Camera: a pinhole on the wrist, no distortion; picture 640 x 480 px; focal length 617.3 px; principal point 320.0 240.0 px. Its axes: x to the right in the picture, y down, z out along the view. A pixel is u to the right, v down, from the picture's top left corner.
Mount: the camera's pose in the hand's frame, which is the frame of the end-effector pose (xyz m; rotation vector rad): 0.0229 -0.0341 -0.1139 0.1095 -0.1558 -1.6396
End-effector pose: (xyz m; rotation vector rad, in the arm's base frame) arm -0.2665 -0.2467 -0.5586 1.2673 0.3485 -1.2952
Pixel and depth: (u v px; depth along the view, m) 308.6 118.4 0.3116
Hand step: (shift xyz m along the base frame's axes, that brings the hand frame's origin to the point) -0.1189 -0.1035 0.1288
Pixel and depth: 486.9 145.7 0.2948
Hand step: -0.1827 -0.0804 0.0719
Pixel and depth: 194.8 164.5 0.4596
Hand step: -0.1081 -0.2378 0.2357
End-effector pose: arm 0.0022 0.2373 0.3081 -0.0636 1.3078 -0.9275
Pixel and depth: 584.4 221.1 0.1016
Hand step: -0.0512 -0.0421 0.0348
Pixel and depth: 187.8 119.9 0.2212
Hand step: 0.0950 0.0048 0.0587
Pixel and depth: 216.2 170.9 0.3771
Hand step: 0.2361 -0.0354 0.1141
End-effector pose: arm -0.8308 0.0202 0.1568 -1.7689 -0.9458 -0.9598
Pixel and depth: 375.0 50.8 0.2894
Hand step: -0.0516 0.1364 -0.1353
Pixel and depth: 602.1 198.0 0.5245
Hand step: -0.1853 0.4296 -0.1430
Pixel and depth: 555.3 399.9 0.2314
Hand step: -0.0626 0.1619 0.0338
